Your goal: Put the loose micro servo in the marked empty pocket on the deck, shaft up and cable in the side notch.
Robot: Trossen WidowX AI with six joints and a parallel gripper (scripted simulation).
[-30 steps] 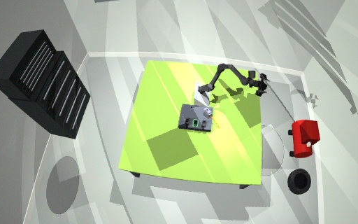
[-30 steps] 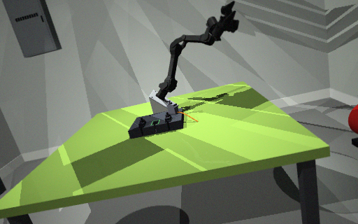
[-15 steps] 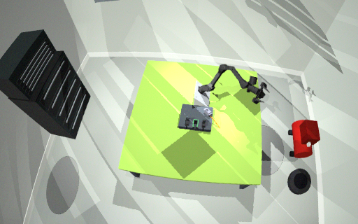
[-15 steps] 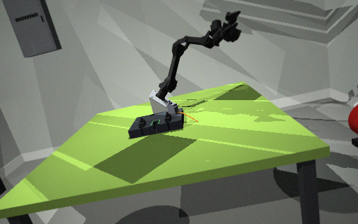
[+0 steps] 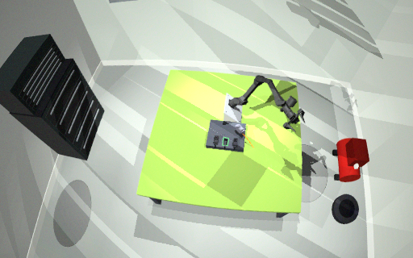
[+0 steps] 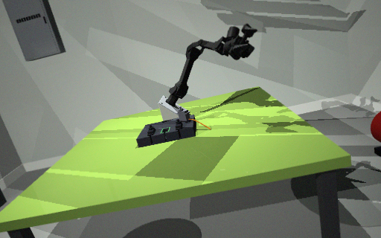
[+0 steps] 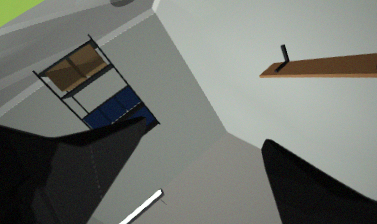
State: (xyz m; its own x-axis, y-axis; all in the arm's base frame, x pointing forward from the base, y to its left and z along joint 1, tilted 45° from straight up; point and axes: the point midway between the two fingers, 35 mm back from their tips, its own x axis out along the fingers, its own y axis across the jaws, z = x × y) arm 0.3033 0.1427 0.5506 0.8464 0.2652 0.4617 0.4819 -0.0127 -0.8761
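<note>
My gripper tip is now 12 cm past the dark robot deck, 52 cm to the left of it and 38 cm above it.
</note>
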